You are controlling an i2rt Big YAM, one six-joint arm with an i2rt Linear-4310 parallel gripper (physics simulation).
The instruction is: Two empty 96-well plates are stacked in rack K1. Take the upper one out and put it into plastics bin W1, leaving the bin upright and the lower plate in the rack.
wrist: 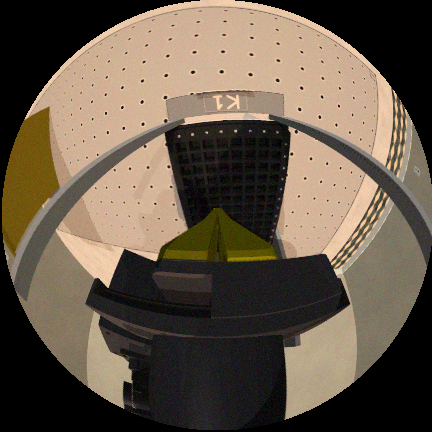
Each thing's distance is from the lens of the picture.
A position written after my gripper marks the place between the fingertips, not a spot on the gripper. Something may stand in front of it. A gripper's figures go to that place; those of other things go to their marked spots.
my gripper (217,214): 0.13 m
black 96-well plate (240,165): 0.12 m
